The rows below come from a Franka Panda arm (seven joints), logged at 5 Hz.
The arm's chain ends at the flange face. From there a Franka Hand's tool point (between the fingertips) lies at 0.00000 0.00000 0.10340 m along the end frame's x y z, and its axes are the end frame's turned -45 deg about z.
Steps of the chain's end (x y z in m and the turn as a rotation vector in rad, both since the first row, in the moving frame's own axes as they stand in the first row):
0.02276, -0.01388, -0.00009, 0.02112, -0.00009, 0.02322
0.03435, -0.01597, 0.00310, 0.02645, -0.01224, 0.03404
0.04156, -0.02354, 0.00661, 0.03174, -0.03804, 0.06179
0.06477, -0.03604, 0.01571, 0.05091, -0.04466, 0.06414
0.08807, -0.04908, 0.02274, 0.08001, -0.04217, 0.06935
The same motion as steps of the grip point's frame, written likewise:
0.02746, 0.00475, -0.00011, 0.01500, 0.01487, 0.02322
0.03667, 0.01019, 0.00306, 0.02736, 0.01005, 0.03404
0.04573, 0.00763, 0.00648, 0.04934, -0.00445, 0.06179
0.07196, 0.01335, 0.01547, 0.06758, 0.00442, 0.06414
0.10005, 0.01875, 0.02232, 0.08639, 0.02676, 0.06935

